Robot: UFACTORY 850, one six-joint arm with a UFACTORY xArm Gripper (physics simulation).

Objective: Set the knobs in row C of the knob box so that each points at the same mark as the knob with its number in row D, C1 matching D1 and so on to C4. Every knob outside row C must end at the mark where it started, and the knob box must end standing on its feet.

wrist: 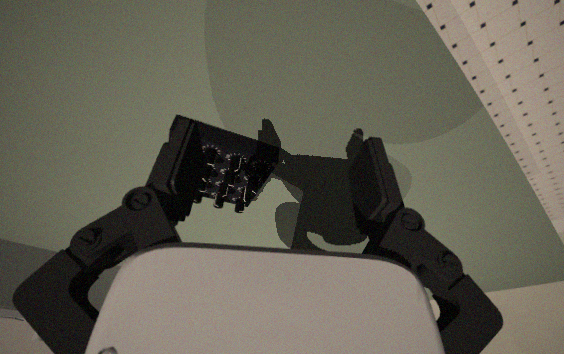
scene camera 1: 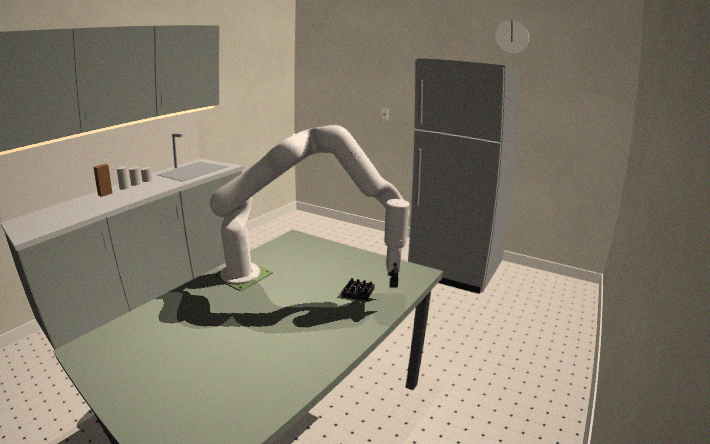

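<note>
The black knob box (scene camera 1: 357,289) (wrist: 227,137) stands on the green table with its knobs up. In the wrist view it shows beside and partly behind the left finger, which hides part of it. Several knobs stick up from its face, but they are too dark and small to read their row letters or marks. My gripper (scene camera 1: 393,277) (wrist: 280,146) is open and empty. In the scene view it hangs above the table, to the right of the box and apart from it.
The green table (scene camera 1: 209,376) (wrist: 100,65) carries the arm's base plate (scene camera 1: 265,273) at the back left. Its right edge lies close beyond the gripper, with tiled floor below. The arm's dark shadow (scene camera 1: 261,318) lies in front of the box. A fridge (scene camera 1: 455,198) stands behind the table.
</note>
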